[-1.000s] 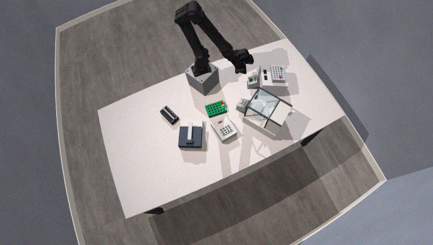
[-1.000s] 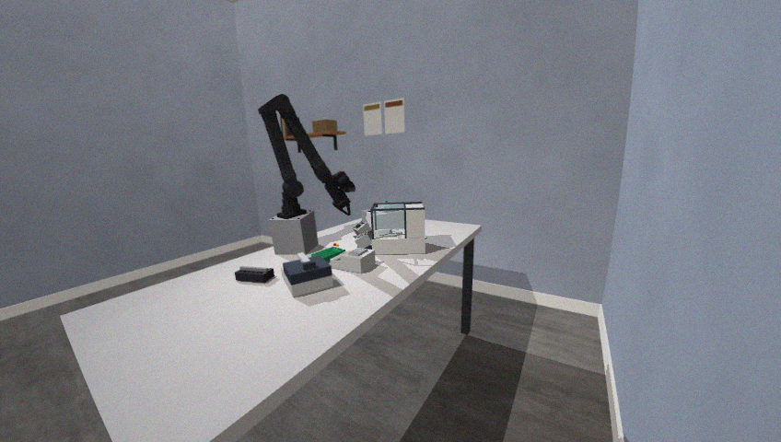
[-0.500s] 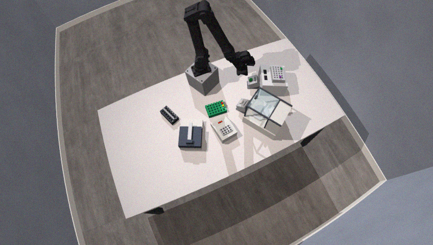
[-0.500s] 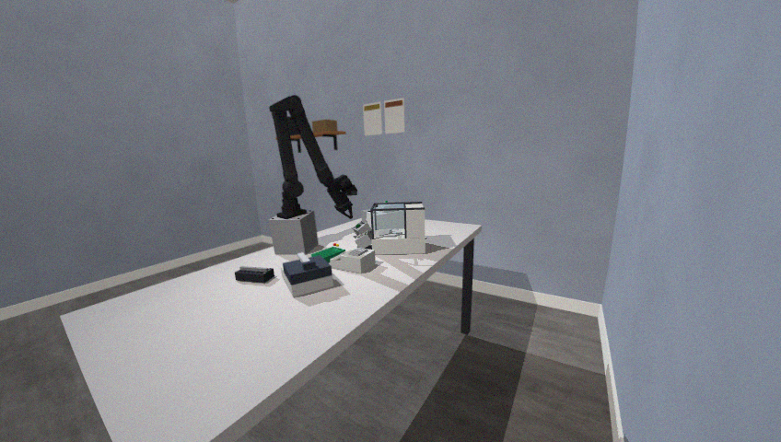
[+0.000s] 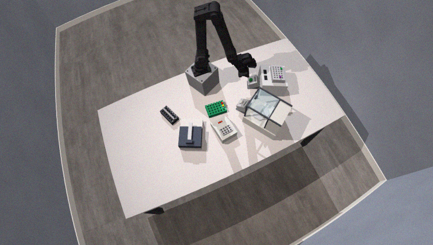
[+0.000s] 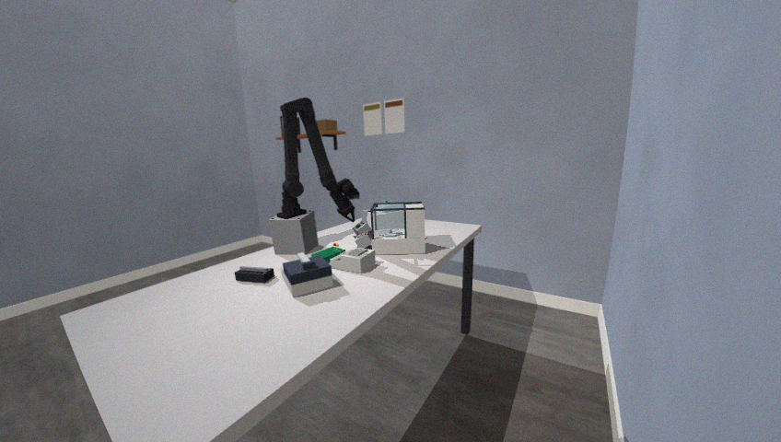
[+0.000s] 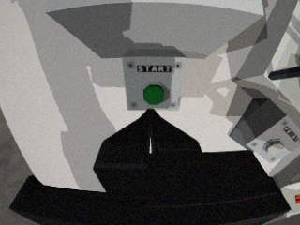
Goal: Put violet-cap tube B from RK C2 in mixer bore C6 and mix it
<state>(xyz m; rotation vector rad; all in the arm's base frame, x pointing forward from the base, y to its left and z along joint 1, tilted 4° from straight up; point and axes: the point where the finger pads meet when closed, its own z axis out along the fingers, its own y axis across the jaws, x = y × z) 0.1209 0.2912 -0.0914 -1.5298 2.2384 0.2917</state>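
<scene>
Now: the green start key 10 mm ahead of my hand, 20 mm to the left of it and 30 mm below it. Also, from my hand: violet-capped tube B 120 mm ahead, 180 mm to the left, 50 mm above; then grey bore block 80 mm ahead, 180 mm to the left, 50 mm above; then red-capped tube 110 mm ahead, 240 mm to the right, 70 mm below.
</scene>
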